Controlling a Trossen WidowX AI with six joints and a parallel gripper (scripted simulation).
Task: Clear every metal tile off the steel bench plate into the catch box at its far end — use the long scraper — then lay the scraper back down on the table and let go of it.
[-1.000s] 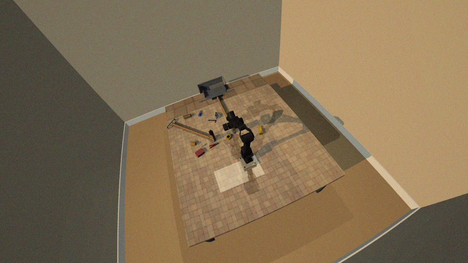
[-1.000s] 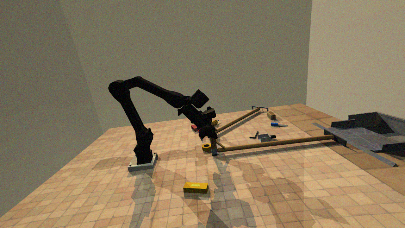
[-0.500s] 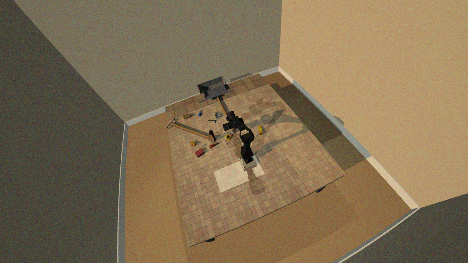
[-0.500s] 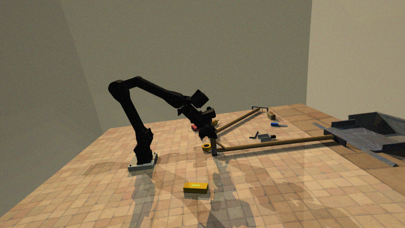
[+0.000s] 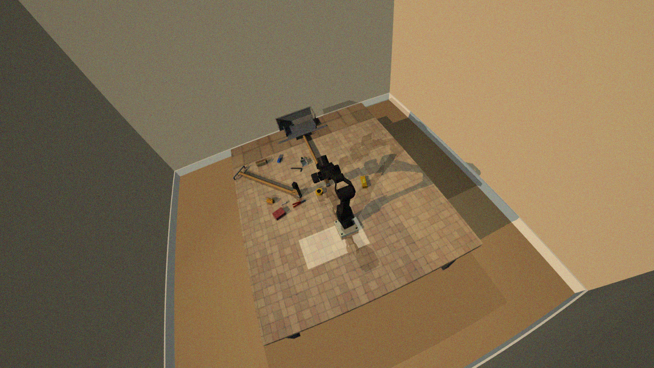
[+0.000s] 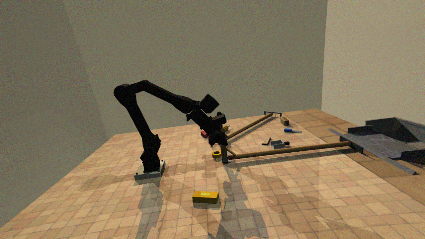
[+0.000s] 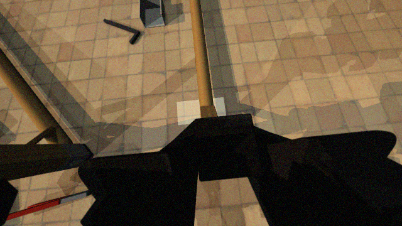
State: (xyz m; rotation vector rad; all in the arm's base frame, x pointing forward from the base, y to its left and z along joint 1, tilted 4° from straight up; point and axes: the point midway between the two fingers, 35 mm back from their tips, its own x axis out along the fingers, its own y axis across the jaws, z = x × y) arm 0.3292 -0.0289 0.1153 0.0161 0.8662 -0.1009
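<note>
Now: the yellow tape roll 4 cm behind my gripper tip, 8 cm to the left of it and 8 cm below it. Also, from my gripper tip: red screwdriver: 6 cm behind, 23 cm to the left, 8 cm below; then yellow block: 13 cm behind, 21 cm to the right, 8 cm below; then hex key: 24 cm ahead, 13 cm to the left, 9 cm below.
</note>
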